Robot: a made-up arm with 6 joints. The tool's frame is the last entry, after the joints. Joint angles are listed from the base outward.
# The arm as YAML. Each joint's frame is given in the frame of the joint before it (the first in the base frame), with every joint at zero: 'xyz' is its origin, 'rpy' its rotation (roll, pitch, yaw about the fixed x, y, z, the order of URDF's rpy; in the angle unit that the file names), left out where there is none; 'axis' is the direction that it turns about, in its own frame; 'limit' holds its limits. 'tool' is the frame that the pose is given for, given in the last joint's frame.
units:
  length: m
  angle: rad
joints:
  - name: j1
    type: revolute
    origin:
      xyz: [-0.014, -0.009, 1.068]
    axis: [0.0, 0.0, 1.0]
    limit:
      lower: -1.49
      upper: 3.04
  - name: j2
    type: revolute
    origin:
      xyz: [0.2, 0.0, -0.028]
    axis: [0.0, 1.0, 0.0]
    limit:
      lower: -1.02
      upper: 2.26
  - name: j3
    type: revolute
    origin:
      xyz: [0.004, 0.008, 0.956]
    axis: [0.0, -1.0, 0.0]
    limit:
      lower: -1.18
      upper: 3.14
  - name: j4
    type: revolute
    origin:
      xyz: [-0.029, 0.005, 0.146]
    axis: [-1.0, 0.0, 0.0]
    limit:
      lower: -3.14
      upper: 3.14
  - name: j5
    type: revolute
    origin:
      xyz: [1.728, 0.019, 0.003]
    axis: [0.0, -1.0, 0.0]
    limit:
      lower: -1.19
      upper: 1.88
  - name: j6
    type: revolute
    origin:
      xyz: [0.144, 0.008, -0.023]
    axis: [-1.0, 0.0, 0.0]
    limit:
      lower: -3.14
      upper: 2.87
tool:
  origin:
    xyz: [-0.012, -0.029, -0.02]
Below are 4 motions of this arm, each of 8 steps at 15 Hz.
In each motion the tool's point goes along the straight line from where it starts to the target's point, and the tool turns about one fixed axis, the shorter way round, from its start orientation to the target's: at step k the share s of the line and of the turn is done. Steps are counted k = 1, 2, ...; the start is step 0. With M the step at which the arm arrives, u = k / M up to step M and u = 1 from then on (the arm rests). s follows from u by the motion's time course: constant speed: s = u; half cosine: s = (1 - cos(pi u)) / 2; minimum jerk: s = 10 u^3 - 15 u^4 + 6 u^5.
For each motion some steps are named. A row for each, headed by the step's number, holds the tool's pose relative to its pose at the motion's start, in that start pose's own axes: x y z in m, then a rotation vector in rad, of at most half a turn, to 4 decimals.
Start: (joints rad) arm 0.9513 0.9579 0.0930 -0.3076 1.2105 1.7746
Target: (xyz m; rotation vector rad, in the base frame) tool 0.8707 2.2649 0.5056 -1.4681 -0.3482 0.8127
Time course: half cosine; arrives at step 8
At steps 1, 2, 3, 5, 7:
1: -0.0043 -0.0038 0.0228 0.0043 -0.0031 0.0224
2: -0.0165 -0.0147 0.0878 0.0167 -0.0120 0.0860
3: -0.0348 -0.0310 0.1851 0.0352 -0.0253 0.1813
5: -0.0780 -0.0695 0.4147 0.0789 -0.0568 0.4061
7: -0.1085 -0.0967 0.5770 0.1098 -0.0790 0.5651

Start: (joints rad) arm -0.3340 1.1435 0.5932 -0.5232 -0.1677 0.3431
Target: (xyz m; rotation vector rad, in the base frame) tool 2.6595 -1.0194 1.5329 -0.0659 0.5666 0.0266
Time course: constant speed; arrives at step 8
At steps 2, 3, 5, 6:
2: -0.1230 0.0201 0.2146 -0.1113 -0.0272 0.0502
3: -0.1845 0.0301 0.3219 -0.1670 -0.0408 0.0753
5: -0.3074 0.0502 0.5365 -0.2783 -0.0680 0.1255
6: -0.3689 0.0602 0.6438 -0.3340 -0.0816 0.1506

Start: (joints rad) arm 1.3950 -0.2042 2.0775 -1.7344 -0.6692 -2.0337
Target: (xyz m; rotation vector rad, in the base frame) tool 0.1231 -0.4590 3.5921 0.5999 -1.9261 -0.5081
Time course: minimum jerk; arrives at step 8
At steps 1, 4, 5, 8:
1: -0.0082 0.0093 0.0112 0.0201 0.0063 0.0032
4: -0.2551 0.2886 0.3500 0.6271 0.1965 0.0983
5: -0.3698 0.4183 0.5073 0.9090 0.2849 0.1424
8: -0.5103 0.5771 0.6999 1.2542 0.3931 0.1965

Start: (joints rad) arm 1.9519 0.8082 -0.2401 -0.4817 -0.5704 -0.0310
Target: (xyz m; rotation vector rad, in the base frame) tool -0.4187 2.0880 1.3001 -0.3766 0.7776 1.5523
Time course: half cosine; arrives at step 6
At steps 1, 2, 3, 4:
1: -0.0806 -0.0024 0.0214 -0.0024 -0.0620 0.0028
2: -0.3009 -0.0088 0.0797 -0.0091 -0.2314 0.0106
3: -0.6019 -0.0176 0.1594 -0.0181 -0.4629 0.0211
4: -0.9028 -0.0263 0.2392 -0.0272 -0.6943 0.0317

